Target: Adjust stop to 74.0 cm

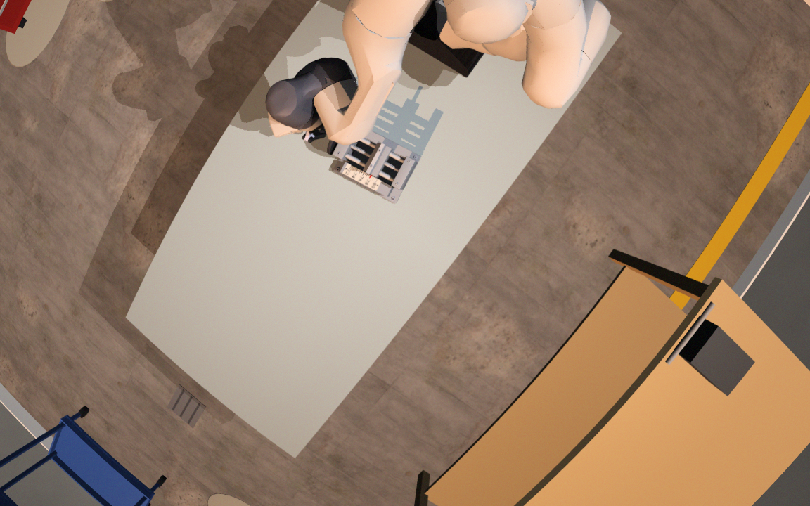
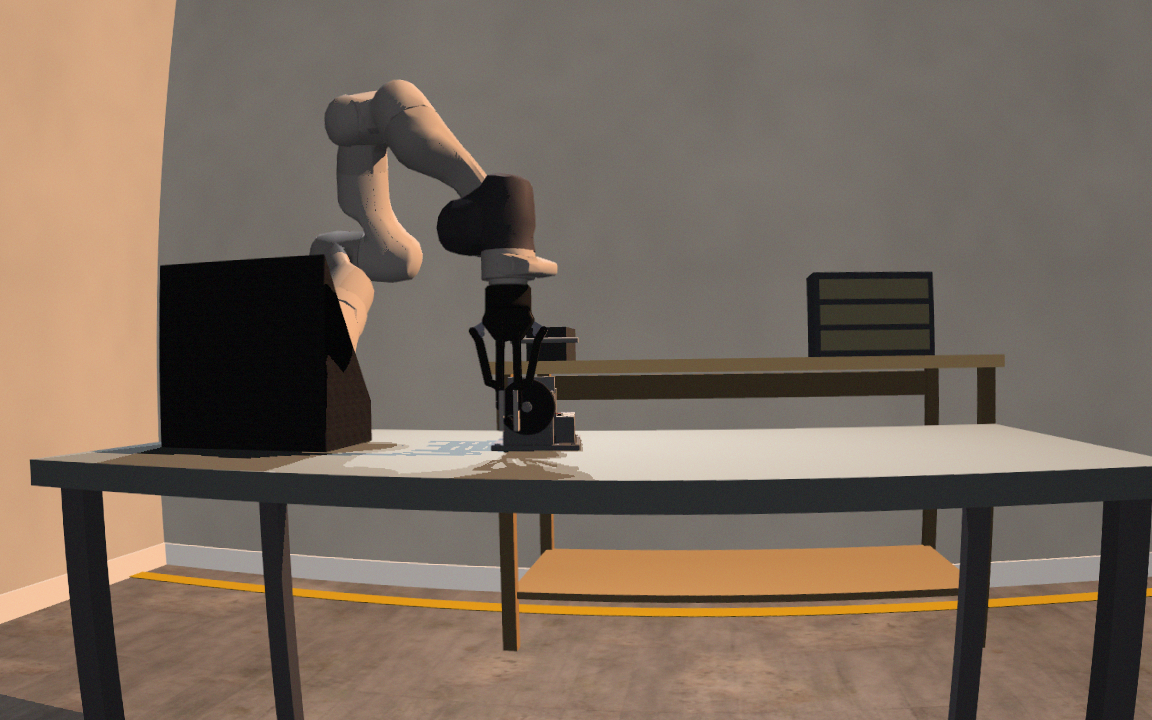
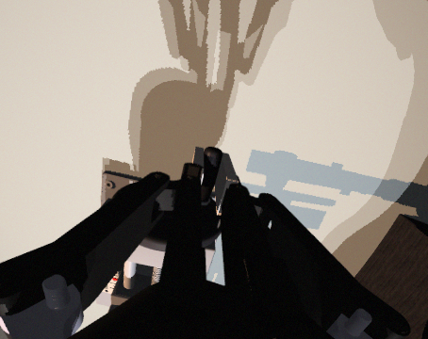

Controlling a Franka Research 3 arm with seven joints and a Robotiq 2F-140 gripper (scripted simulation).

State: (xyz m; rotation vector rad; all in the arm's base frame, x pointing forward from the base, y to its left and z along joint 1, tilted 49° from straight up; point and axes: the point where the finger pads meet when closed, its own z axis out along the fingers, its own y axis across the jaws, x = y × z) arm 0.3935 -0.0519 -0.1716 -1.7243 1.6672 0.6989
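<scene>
Right now the black handwheel is 10 mm ahead of my hand, 20 mm to the left of it and 10 mm below it.
</scene>
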